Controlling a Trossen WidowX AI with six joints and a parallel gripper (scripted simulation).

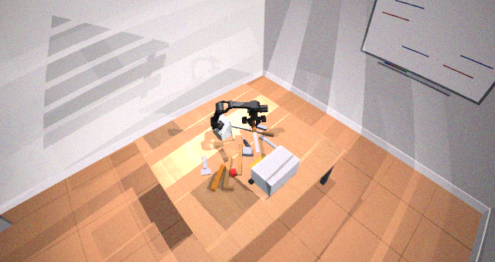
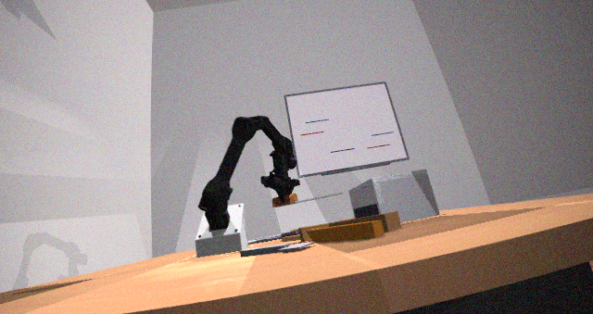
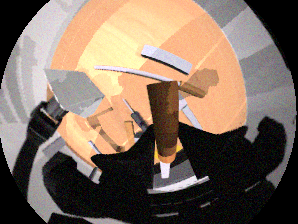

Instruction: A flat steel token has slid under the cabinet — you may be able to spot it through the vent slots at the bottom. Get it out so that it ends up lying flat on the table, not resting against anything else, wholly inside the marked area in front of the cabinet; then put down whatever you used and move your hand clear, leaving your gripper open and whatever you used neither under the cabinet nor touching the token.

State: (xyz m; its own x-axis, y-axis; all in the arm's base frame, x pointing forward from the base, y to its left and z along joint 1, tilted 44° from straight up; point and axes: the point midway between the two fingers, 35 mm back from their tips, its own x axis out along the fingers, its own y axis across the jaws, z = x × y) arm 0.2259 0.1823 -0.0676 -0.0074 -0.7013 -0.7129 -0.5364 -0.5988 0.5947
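My gripper tip is 14 cm to the left of the grey block, 12 cm above it and 9 cm short of it. From my gripper tip the other things lie so: thin wooden stick: 22 cm to the right, 14 cm below, 10 cm ahead; then red block: 34 cm to the right, 18 cm ahead, 12 cm below; then grey bar: 13 cm below, 12 cm to the left, 8 cm behind.
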